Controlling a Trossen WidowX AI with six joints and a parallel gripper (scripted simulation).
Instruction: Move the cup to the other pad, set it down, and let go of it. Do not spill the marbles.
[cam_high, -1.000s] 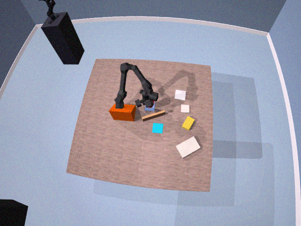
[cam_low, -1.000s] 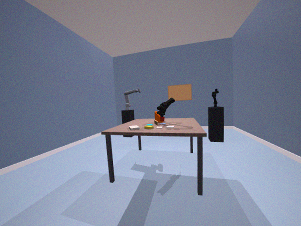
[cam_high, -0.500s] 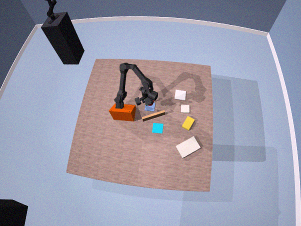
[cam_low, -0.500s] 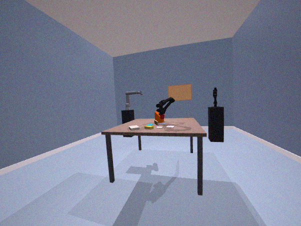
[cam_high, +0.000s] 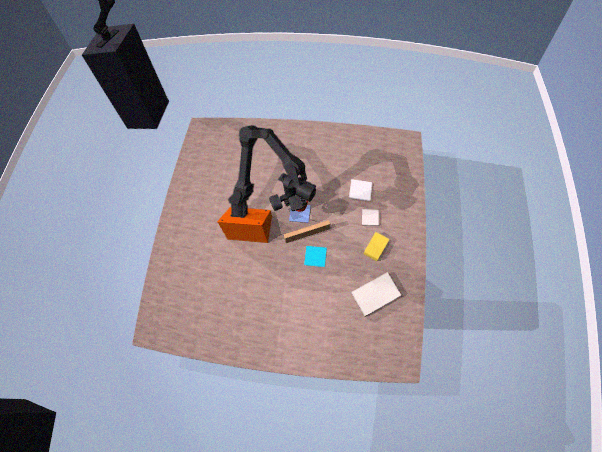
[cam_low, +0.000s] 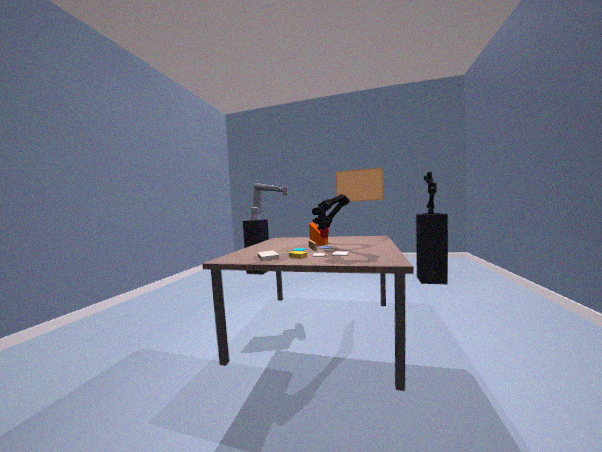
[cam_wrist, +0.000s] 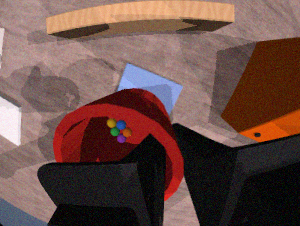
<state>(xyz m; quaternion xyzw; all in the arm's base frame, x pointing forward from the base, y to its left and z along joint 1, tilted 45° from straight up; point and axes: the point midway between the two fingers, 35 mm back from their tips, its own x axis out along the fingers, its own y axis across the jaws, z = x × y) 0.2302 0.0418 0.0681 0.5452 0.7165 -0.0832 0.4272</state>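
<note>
My gripper tip is 12 cm short of the cyan pad, 18 cm to the left of it and 13 cm above it. Also, from my gripper tip: red cup 3 cm ahead, 1 cm to the left; then light blue pad 2 cm ahead, 2 cm to the left, 13 cm below; then wooden strip 7 cm ahead, 8 cm to the right, 10 cm below.
</note>
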